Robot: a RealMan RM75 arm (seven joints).
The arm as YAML. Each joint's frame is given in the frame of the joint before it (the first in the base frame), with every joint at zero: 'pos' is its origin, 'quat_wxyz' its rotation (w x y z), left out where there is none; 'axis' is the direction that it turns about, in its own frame. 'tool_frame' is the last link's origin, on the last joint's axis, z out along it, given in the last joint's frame.
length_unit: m
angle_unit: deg
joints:
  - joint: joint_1
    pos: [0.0, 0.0, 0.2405]
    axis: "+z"
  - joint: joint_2
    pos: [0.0, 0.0, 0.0]
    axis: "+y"
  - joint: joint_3
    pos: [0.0, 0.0, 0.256]
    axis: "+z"
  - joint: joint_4
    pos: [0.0, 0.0, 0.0]
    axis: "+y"
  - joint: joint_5
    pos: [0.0, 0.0, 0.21]
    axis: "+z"
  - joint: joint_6
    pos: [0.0, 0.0, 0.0]
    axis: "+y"
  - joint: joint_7
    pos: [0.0, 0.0, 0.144]
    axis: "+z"
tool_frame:
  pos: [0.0, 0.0, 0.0]
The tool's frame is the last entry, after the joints.
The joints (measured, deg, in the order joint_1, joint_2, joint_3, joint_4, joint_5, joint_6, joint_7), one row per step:
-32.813, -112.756, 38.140, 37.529, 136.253, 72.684, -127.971
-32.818, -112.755, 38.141, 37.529, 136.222, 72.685, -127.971
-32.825, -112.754, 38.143, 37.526, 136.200, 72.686, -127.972
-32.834, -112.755, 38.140, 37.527, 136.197, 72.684, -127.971
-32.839, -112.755, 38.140, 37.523, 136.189, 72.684, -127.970
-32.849, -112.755, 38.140, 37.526, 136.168, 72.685, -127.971
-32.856, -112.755, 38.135, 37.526, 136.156, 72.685, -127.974
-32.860, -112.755, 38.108, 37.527, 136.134, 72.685, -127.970
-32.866, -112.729, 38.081, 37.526, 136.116, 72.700, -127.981
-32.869, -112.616, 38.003, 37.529, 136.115, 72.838, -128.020
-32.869, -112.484, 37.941, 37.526, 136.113, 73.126, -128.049
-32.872, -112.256, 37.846, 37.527, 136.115, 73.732, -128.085
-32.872, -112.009, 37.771, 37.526, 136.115, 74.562, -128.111
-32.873, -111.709, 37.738, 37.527, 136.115, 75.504, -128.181
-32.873, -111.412, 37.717, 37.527, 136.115, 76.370, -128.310
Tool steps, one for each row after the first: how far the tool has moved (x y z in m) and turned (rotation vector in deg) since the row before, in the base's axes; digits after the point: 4 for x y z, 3 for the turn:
0.0001, 0.0001, 0.0000, 0.017, -0.024, -0.010
0.0001, 0.0001, 0.0000, 0.009, -0.019, -0.008
0.0001, 0.0001, 0.0000, 0.006, -0.003, -0.009
0.0000, 0.0000, 0.0000, 0.002, -0.008, -0.005
0.0001, 0.0001, 0.0000, 0.013, -0.016, -0.014
0.0001, 0.0001, 0.0000, 0.011, -0.014, -0.004
0.0001, 0.0001, 0.0001, 0.034, -0.029, -0.001
0.0000, 0.0001, 0.0003, 0.034, -0.020, 0.010
-0.0002, 0.0000, 0.0010, 0.015, -0.036, 0.039
0.0000, -0.0002, 0.0009, -0.114, -0.094, 0.007
0.0001, -0.0006, 0.0015, -0.297, -0.201, -0.027
0.0004, -0.0010, 0.0013, -0.488, -0.296, -0.074
0.0005, -0.0012, 0.0016, -0.579, -0.309, -0.068
0.0004, -0.0010, 0.0017, -0.522, -0.287, -0.004

